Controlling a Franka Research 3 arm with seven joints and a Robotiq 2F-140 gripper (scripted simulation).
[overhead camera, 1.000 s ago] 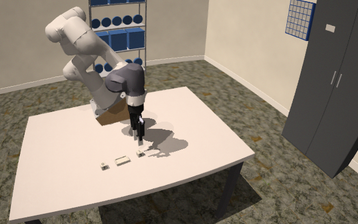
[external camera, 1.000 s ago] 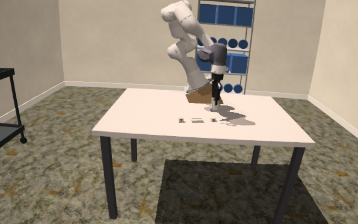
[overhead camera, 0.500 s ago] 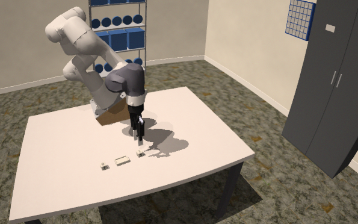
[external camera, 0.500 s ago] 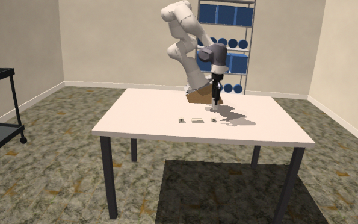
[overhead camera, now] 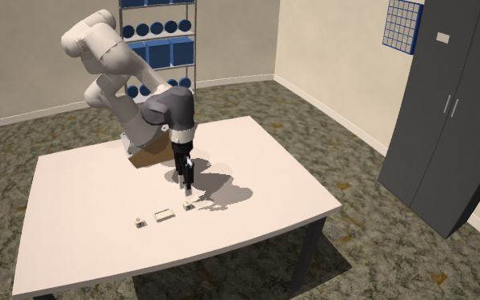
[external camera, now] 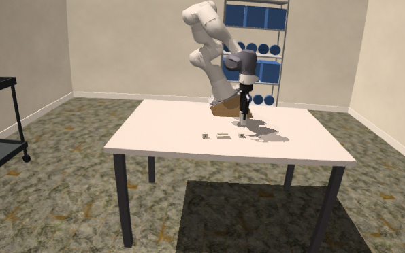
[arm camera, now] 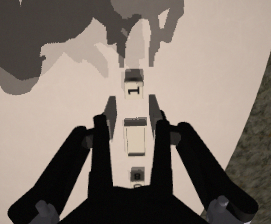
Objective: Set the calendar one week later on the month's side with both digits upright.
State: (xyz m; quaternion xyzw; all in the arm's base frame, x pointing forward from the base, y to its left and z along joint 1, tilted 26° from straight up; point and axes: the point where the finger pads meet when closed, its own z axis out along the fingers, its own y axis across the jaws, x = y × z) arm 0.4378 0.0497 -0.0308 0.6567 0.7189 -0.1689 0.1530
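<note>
My hand is 100 mm above the cube. The rest, counted from my hand: grey tray 110 mm to the right, 110 mm below, 10 mm ahead.
</note>
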